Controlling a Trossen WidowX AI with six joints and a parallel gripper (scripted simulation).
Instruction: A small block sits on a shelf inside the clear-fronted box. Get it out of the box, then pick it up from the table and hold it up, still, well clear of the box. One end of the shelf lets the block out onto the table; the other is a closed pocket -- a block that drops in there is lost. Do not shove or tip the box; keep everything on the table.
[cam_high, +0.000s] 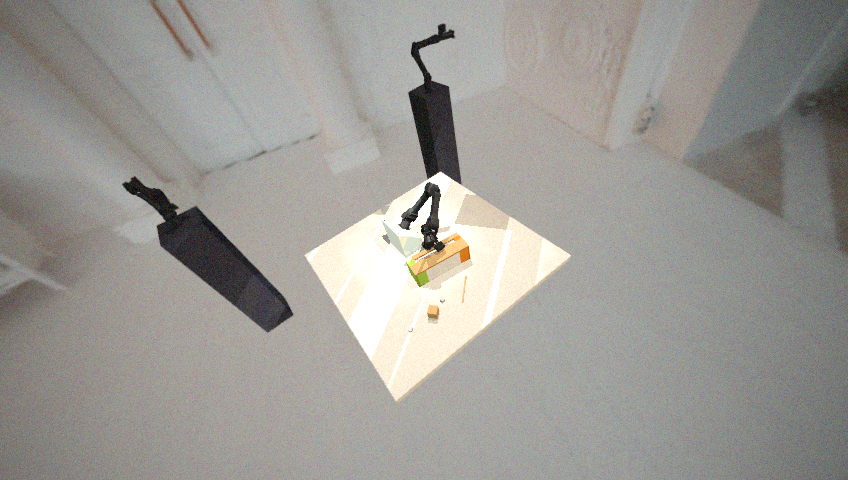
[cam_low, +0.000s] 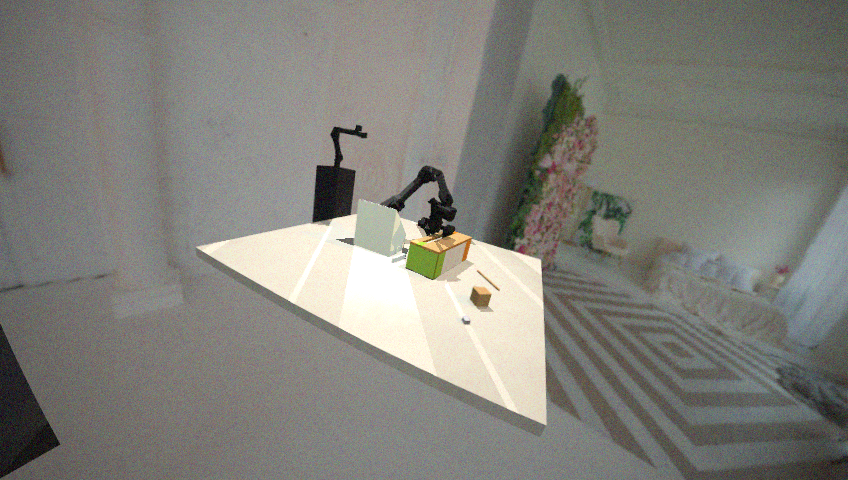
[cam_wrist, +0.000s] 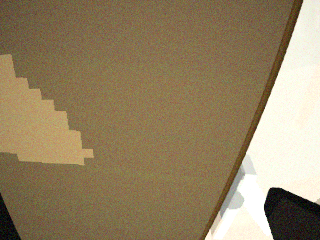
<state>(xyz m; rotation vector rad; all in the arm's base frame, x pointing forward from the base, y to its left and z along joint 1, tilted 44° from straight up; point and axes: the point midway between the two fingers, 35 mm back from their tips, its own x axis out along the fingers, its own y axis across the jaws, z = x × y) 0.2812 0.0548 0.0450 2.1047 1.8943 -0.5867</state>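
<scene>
Right now my gripper tip is 6 cm short of the tan block and 1 cm to the right of it. The rest, counted from my gripper tip: box (6 cm to the right, 3 cm below, 2 cm ahead); then thin orange stick (31 cm ahead, 9 cm below, 8 cm to the right); then brown cube (32 cm to the right, 31 cm ahead, 6 cm below).
</scene>
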